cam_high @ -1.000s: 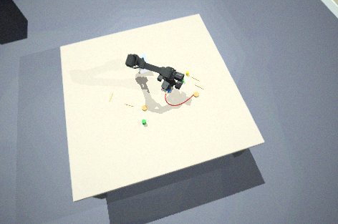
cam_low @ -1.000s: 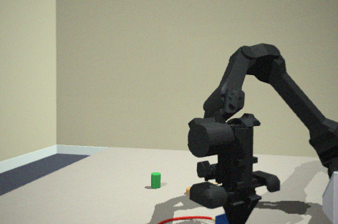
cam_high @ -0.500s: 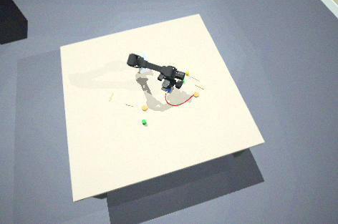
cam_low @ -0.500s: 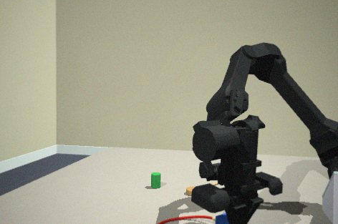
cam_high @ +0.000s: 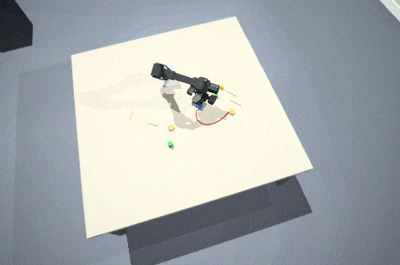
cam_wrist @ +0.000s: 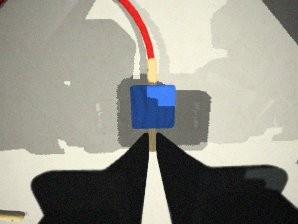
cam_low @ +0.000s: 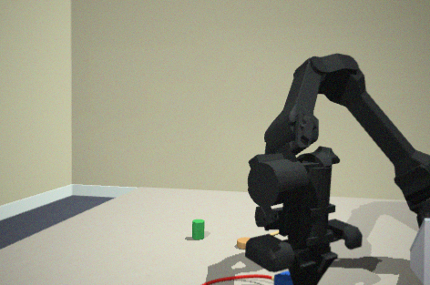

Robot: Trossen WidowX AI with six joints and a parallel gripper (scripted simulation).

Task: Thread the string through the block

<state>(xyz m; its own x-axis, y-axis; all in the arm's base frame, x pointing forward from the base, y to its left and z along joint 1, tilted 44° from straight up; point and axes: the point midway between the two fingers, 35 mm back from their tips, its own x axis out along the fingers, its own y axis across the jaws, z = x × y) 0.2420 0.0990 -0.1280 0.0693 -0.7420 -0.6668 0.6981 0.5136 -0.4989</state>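
The blue block is 2 cm ahead of my gripper tip, 2 cm to the right of it and 1 cm above it. The rest, counted from my gripper tip: yellow piece (7 cm behind, 17 cm to the left, 1 cm above); then thin wooden stick (3 cm ahead, 3 cm to the right, 1 cm above); then green cylinder (2 cm behind, 11 cm to the left, 1 cm above).
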